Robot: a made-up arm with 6 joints. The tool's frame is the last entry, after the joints. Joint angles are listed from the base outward.
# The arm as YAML. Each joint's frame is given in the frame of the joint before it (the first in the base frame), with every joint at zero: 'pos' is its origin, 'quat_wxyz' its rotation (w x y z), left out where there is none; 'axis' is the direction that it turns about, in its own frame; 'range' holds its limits. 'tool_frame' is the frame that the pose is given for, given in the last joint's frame.
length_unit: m
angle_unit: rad
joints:
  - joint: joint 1
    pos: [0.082, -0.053, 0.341]
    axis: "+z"
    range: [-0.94, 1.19]
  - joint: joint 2
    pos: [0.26, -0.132, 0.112]
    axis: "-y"
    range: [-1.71, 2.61]
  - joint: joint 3
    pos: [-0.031, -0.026, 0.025]
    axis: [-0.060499, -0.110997, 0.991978]
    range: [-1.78, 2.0]
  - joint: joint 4
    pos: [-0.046, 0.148, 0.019]
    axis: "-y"
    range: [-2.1, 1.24]
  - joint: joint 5
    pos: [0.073, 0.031, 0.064]
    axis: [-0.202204, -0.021, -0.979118]
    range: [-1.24, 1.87]
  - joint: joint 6
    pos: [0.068, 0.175, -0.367]
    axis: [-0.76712, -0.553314, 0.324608]
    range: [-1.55, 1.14]
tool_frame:
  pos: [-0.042, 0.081, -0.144]
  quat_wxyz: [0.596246, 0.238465, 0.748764, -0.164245]
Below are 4 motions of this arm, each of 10 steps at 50 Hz.
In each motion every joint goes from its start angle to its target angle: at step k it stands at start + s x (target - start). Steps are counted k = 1, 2, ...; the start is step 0. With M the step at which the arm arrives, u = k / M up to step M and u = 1 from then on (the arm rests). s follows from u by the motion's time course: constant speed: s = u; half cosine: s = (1 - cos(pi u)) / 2; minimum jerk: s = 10 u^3 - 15 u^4 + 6 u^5.
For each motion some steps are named. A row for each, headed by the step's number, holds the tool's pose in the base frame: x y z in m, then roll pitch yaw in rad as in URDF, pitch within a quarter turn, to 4 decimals.
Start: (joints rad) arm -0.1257 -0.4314 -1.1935 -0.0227 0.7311 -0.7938
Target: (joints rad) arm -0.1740 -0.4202 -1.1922 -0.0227 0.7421 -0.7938
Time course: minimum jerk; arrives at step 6
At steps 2, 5, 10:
2: 0.4816 -0.2973 -0.0447 -2.7945 1.1504 0.4730
5: 0.4745 -0.3140 -0.0430 -2.8109 1.1478 0.4160
10: 0.4742 -0.3148 -0.0429 -2.8116 1.1477 0.4133

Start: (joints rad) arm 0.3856 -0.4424 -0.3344 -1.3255 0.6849 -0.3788
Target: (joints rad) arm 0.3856 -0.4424 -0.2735 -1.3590 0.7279 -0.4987
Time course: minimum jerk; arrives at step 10
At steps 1, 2, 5, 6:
1: -0.1723 0.1732 0.3302 -1.5505 -0.1316 2.7281
2: -0.1729 0.1719 0.3306 -1.5467 -0.1302 2.7262
5: -0.1781 0.1601 0.3340 -1.5132 -0.1166 2.7098
6: -0.1801 0.1551 0.3353 -1.4995 -0.1103 2.7035

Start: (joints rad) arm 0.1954 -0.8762 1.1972 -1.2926 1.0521 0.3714
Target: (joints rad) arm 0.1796 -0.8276 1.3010 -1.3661 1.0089 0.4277
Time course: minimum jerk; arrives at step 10
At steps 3, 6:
3: 0.0015 -0.6061 0.4332 -2.3153 0.0137 -1.4983
6: 0.0232 -0.6273 0.4220 -2.3266 0.0393 -1.4222

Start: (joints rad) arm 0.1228 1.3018 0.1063 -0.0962 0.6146 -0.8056
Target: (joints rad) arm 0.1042 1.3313 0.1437 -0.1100 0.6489 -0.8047
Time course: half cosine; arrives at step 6
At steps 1, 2, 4, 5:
1: 0.6843 0.2700 0.4628 1.6326 0.2391 1.0166
2: 0.6859 0.2671 0.4626 1.6284 0.2377 1.0099
4: 0.6903 0.2590 0.4624 1.6169 0.2338 0.9915
5: 0.6919 0.2560 0.4623 1.6127 0.2323 0.9847

